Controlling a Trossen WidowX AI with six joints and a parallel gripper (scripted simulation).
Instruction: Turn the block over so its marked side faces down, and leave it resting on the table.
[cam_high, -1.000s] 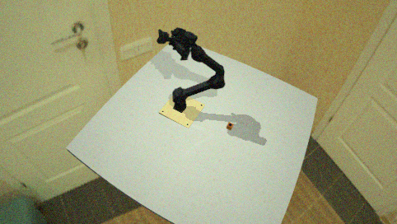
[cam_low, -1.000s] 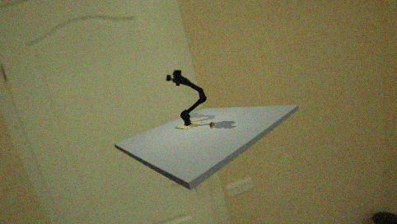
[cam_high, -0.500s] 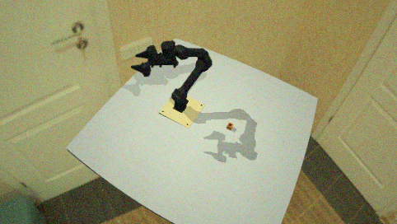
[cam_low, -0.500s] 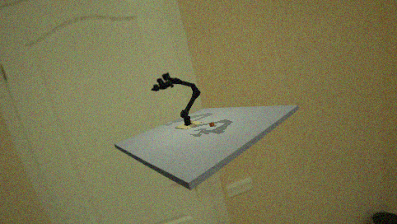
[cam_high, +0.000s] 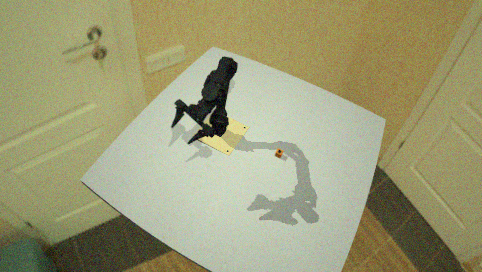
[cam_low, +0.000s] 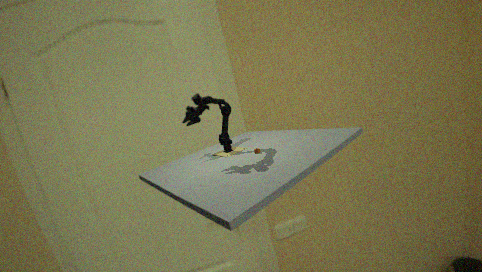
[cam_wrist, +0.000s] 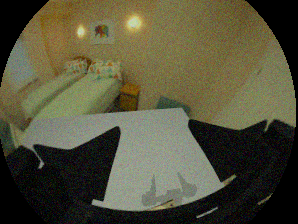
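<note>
My gripper tip is now 310 mm short of the orange block, 350 mm to the right of it and 300 mm above it.
</note>
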